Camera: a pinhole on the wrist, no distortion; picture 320 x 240 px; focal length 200.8 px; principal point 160.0 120.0 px. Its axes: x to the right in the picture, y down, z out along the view. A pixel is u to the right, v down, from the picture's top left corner.
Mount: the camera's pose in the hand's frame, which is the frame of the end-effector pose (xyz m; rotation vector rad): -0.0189 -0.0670 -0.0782 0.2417 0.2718 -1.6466
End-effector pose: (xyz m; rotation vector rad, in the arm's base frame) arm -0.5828 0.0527 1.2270 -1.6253 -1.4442 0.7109
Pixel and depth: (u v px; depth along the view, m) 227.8 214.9 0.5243
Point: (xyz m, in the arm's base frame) -1.0579 0.3347 1.4377
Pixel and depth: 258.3 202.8 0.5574
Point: -1.1147 0.3087 1.5196
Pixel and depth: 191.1 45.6 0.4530
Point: -1.0325 -0.0641 1.2659
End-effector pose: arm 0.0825 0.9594 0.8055 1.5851 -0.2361 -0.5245
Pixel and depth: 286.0 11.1 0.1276
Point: -0.0378 1.0016 0.6490
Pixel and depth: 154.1 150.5 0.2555
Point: 0.0009 0.8169 0.6584
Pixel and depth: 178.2 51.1 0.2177
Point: -0.0815 0.9060 0.6764
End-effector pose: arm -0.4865 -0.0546 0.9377 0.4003 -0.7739 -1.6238
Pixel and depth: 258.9 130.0 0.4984
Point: -1.0246 0.0626 0.8498
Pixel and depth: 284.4 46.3 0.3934
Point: -0.8926 0.1988 0.7893
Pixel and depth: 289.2 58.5 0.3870
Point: -0.8961 0.1724 0.7837
